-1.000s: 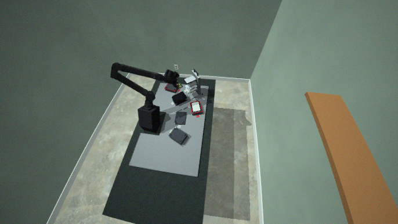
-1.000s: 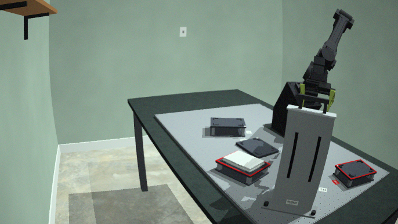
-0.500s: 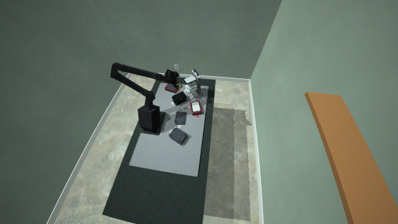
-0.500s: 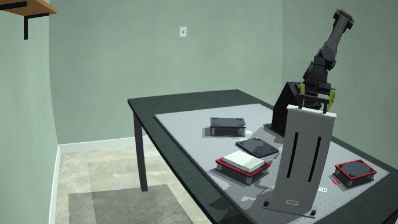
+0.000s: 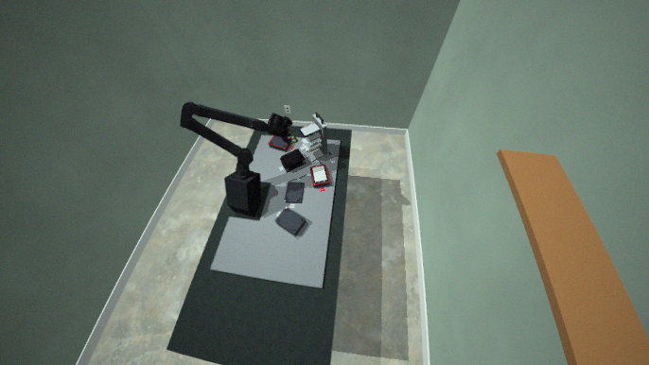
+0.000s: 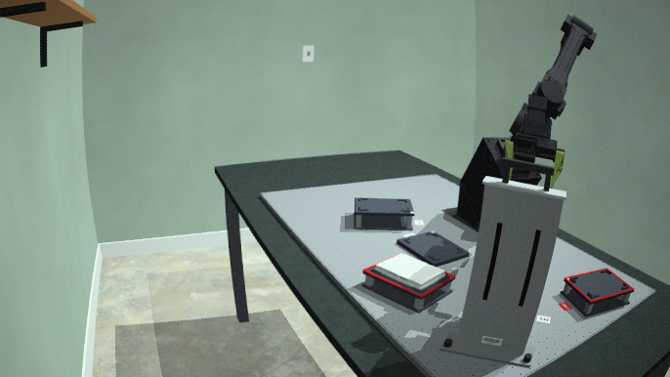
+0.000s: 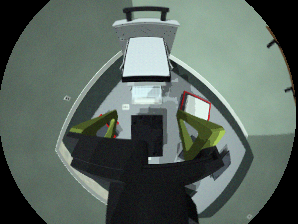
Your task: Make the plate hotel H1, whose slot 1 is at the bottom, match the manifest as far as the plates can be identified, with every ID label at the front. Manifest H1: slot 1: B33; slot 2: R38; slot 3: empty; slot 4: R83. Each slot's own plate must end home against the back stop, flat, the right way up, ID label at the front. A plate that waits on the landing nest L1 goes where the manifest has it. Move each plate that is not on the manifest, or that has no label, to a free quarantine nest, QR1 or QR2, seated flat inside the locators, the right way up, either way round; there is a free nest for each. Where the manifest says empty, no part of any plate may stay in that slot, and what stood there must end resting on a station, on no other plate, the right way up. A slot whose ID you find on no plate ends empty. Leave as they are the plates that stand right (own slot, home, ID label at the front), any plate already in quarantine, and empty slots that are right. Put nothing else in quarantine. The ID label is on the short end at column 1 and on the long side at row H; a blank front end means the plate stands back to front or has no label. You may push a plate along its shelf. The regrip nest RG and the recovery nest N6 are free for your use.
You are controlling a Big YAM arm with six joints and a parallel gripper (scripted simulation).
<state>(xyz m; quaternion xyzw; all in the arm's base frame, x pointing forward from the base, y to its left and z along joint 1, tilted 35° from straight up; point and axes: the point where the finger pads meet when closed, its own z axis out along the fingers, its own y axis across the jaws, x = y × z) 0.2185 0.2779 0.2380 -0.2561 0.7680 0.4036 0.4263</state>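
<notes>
My hand is 80 mm short of the plate, 90 mm to the right of it and 110 mm above it. Also, from my hand: N6 label: 100 mm ahead, 390 mm to the right, 260 mm below; then plate hotel H1: 140 mm ahead, 150 mm to the left, 110 mm below.
</notes>
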